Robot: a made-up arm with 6 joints.
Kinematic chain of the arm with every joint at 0, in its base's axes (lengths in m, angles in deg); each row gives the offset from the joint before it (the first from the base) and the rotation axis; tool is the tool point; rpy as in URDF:
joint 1: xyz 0 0 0.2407 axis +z
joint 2: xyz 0 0 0 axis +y
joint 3: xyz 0.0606 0 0.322 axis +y
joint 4: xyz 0.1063 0 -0.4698 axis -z
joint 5: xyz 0 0 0 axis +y
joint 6: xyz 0.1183 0 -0.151 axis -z
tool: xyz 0 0 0 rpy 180 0 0
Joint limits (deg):
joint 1: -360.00..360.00
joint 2: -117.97..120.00
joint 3: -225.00..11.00
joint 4: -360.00..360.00
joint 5: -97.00..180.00
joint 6: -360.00..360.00
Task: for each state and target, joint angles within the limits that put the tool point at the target. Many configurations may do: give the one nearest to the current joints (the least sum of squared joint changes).
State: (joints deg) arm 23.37 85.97 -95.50 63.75 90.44 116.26
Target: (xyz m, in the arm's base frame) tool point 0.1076 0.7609 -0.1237
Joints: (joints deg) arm 71.02 72.61 -113.59 72.29 90.97 116.26
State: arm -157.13 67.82 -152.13 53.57 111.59 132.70
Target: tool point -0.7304 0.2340 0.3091
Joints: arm -207.23 58.93 -147.78 41.36 133.92 132.70
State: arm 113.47 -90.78 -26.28 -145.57 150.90 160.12
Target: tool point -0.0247 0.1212 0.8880
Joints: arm 125.30 -58.36 -50.19 -164.92 127.16 160.12
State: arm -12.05 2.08 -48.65 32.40 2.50 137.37
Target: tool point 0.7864 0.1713 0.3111
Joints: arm 15.51 21.50 -75.88 26.19 5.83 137.37
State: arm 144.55 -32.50 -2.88 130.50 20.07 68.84
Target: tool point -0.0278 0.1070 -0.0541
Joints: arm 143.11 -21.49 11.00 136.67 6.52 68.84
